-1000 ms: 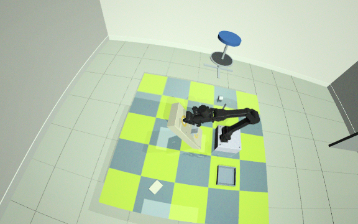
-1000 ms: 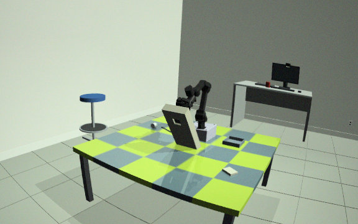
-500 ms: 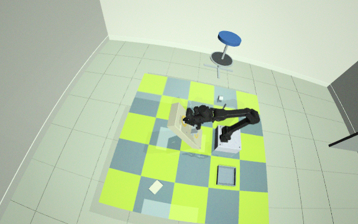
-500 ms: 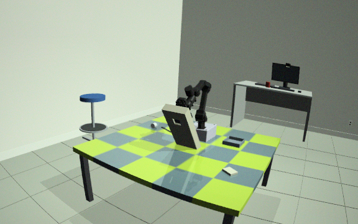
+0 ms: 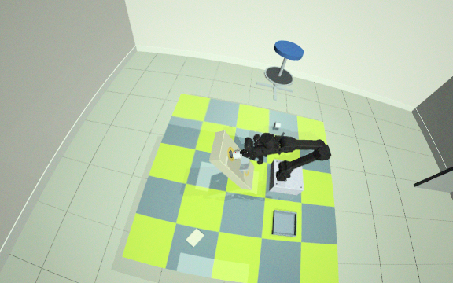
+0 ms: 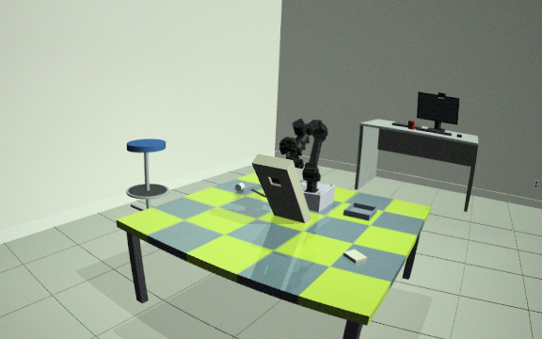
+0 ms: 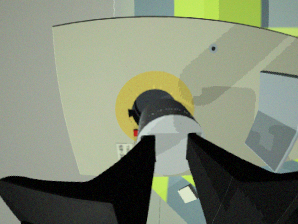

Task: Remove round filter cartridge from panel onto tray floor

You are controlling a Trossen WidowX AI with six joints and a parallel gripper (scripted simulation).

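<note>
The beige service panel lies 110 mm below my gripper tip and 10 mm ahead of it. The rest, counted from my gripper tip: dark grey tray 330 mm behind, 320 mm to the left, 280 mm below; round white filter cartridge 10 mm below, 10 mm ahead; flat pale block 420 mm to the left, 280 mm below, 210 mm ahead.
</note>
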